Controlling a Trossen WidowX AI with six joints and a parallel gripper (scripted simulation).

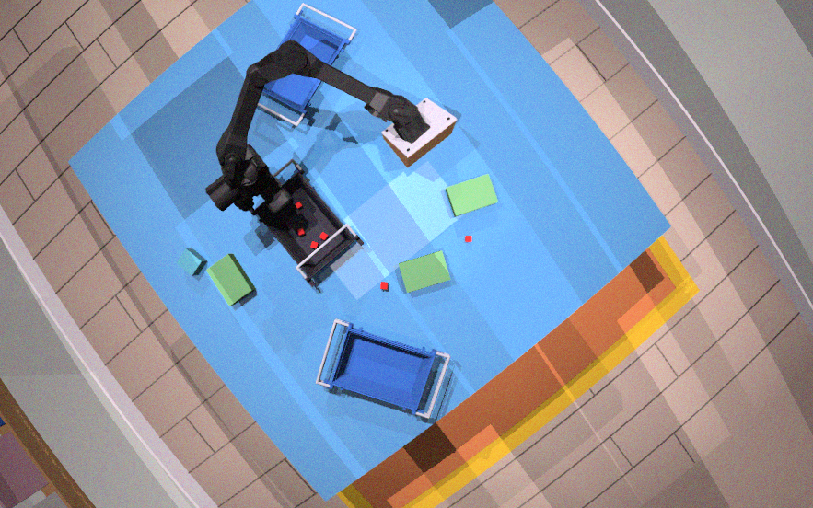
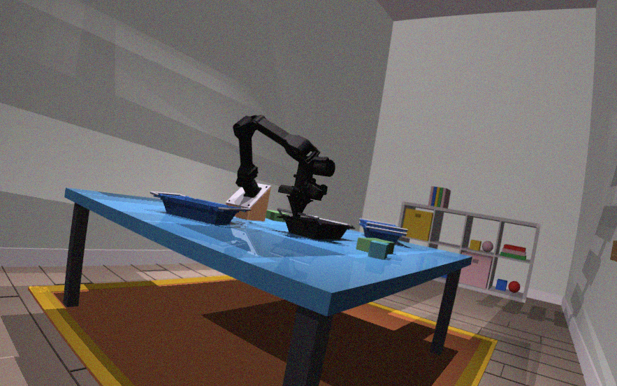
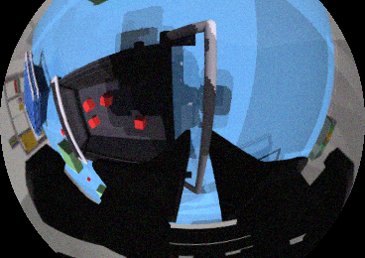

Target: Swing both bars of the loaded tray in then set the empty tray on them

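My gripper tip is now 280 mm past the blue plastic tray, 200 mm to the left of it and 20 mm above it. Round my gripper tip: teal cube: 320 mm ahead, 40 mm below, 10 mm to the right.
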